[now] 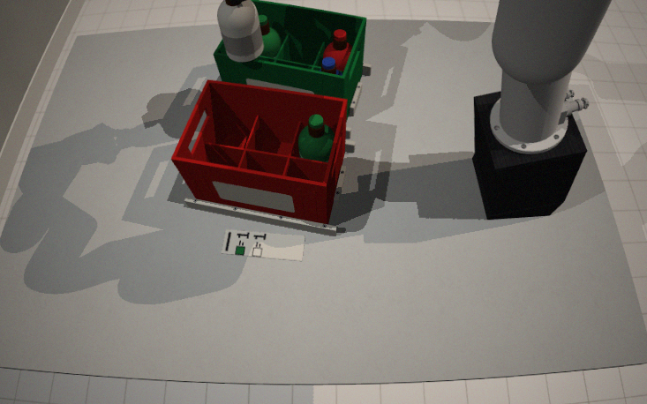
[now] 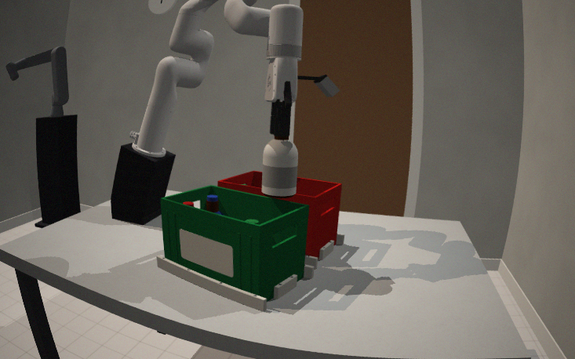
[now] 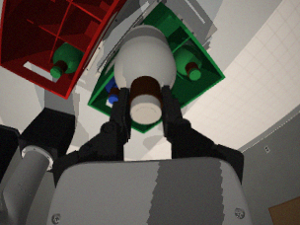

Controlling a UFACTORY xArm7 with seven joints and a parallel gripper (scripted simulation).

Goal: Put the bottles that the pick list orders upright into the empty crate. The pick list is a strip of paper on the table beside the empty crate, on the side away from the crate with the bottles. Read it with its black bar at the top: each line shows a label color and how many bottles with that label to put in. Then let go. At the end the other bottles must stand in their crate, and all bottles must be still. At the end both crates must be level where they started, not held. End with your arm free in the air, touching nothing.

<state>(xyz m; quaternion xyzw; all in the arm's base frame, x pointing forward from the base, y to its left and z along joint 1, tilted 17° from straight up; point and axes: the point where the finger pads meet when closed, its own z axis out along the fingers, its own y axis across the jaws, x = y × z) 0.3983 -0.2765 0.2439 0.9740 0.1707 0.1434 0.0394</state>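
Right now the white-capped bottle is 70 mm below my hand. Round my hand: red crate (10 mm behind, 190 mm to the left, 250 mm below); green crate (90 mm behind, 40 mm to the right, 250 mm below); blue bottle (150 mm behind, 40 mm to the left, 250 mm below).
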